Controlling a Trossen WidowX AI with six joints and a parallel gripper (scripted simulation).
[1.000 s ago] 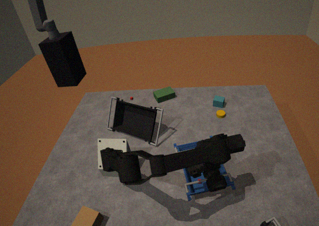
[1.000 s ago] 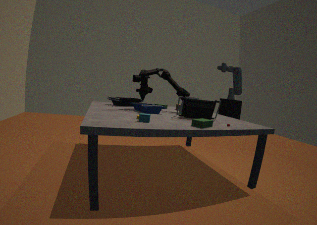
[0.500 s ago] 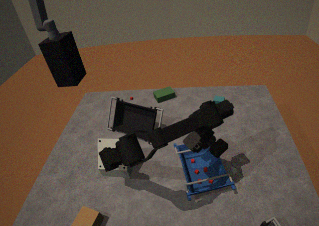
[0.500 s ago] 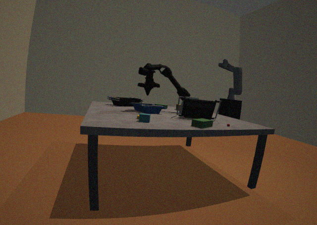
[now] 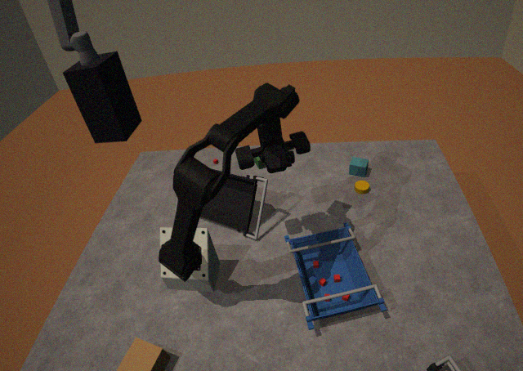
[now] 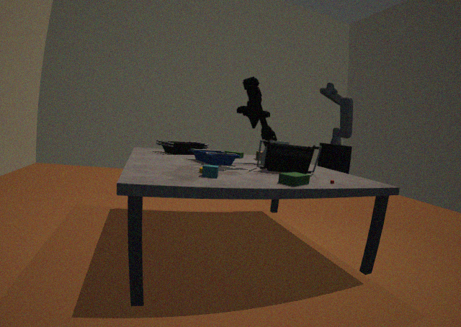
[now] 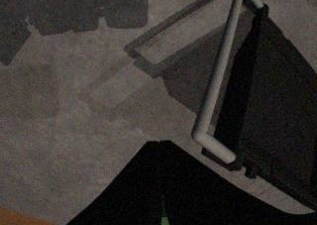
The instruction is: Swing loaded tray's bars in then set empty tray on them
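Now: the tray 20 cm behind my gripper tip, 3 cm to the left of it and 14 cm below it. Also, from my gripper tip: yellow disc 26 cm ahead, 16 cm to the left, 21 cm below; then teal block 26 cm ahead, 25 cm to the left, 19 cm below; then box 29 cm behind, 51 cm to the right, 18 cm below.
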